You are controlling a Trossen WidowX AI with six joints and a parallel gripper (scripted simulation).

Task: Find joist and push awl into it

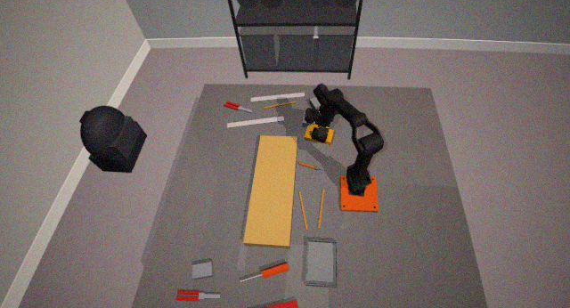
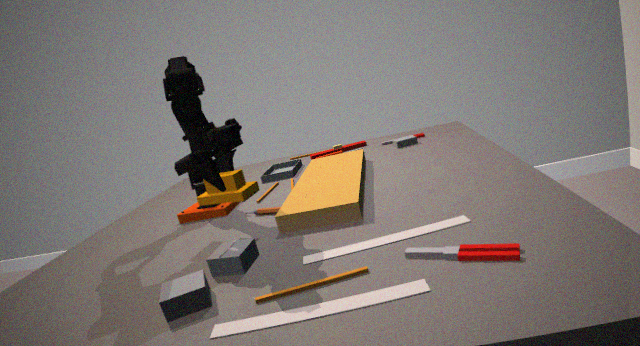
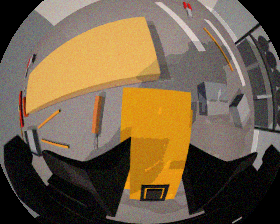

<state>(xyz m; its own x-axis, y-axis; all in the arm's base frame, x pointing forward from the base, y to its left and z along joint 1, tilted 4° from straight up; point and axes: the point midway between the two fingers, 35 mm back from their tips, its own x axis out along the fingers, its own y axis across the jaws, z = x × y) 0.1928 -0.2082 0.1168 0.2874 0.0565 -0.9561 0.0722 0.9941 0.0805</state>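
Now: gripper tip 40 mm past the indicator window and 30 mm below it. From my gripper tip the other things lie so: grey tray: 100 mm behind, 530 mm to the left, 100 mm below; awl: 10 mm behind, 120 mm to the left, 110 mm below; stud finder: 20 mm behind, 20 mm above.
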